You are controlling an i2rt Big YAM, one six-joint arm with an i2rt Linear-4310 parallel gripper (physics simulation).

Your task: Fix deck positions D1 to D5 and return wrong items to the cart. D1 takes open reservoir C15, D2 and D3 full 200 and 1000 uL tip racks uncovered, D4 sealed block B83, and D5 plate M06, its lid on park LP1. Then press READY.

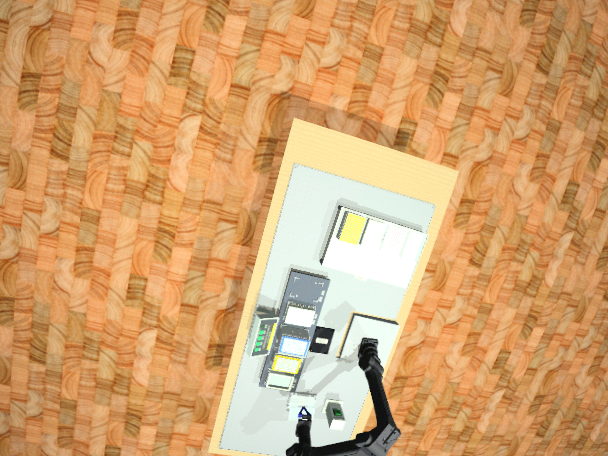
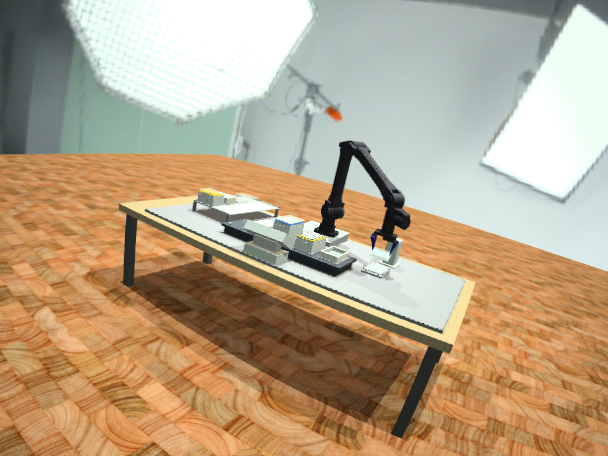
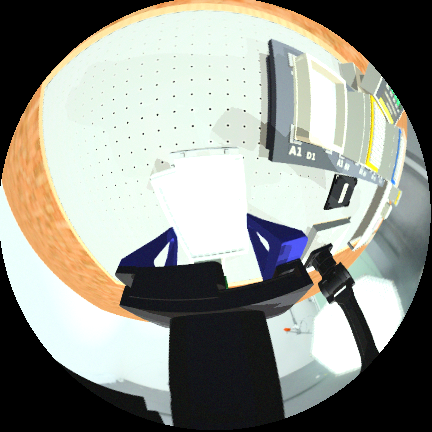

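Where they show: gripper, fingertip midpoint: (image 1: 302, 413) (image 2: 380, 253) (image 3: 209, 224); arm's base, origin of the base link: (image 1: 367, 348) (image 2: 326, 232) (image 3: 317, 254).
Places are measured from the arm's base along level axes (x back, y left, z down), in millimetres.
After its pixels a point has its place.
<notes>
My gripper (image 1: 304, 416) @[x -283, y 374, z -61 mm] (image 2: 381, 239) (image 3: 209, 224) @[x -283, y 374, z -61 mm] is shut on the white plate lid (image 3: 205, 197) @[x -316, y 374, z -61 mm] and holds it between the blue fingers, just above the park LP1 (image 2: 376, 269) @[x -304, y 377, z 11 mm], whose corner marks (image 3: 163, 163) @[x -339, y 432, z 28 mm] show under the lid. The dark deck (image 1: 283, 314) (image 3: 282, 137) @[x -367, y 268, z -18 mm] lies beside it. On it stand the open reservoir (image 1: 280, 380) @[x -424, y 210, z -31 mm] (image 2: 337, 254) @[x -402, y 210, z -31 mm] (image 3: 318, 100) @[x -431, y 212, z -31 mm] at D1, a yellow-topped tip rack (image 1: 287, 365) @[x -414, y 82, z -83 mm] (image 2: 311, 239) @[x -471, y 103, z -80 mm] (image 3: 376, 137) @[x -412, y 101, z -83 mm], a blue-rimmed tip rack (image 1: 293, 346) @[x -411, y -47, z -122 mm] (image 2: 289, 223) @[x -472, y -11, z -119 mm] and a white block (image 1: 299, 316) @[x -400, y -169, z -64 mm]. The far D5 end (image 1: 308, 287) @[x -377, y -299, z -18 mm] looks grey. The READY button box (image 1: 336, 413) @[x -105, y 359, z -63 mm] (image 2: 394, 250) @[x -135, y 410, z -55 mm] stands right of the park.
The white cart (image 1: 373, 250) (image 2: 245, 208) @[x -132, y -452, z -31 mm] at the table's far end carries a yellow-topped rack (image 1: 353, 228) @[x -252, y -623, z -102 mm] (image 2: 211, 194) @[x -300, y -581, z -95 mm]. A control panel with green lights (image 1: 261, 336) @[x -561, y -65, z -98 mm] sits left of the deck. A small black box (image 1: 321, 339) @[x -248, y -14, z 21 mm] (image 3: 340, 193) @[x -245, y 11, z 19 mm] lies right of it. The arm base (image 1: 368, 353) @[x -28, y -21, z -79 mm] stands near the right edge.
</notes>
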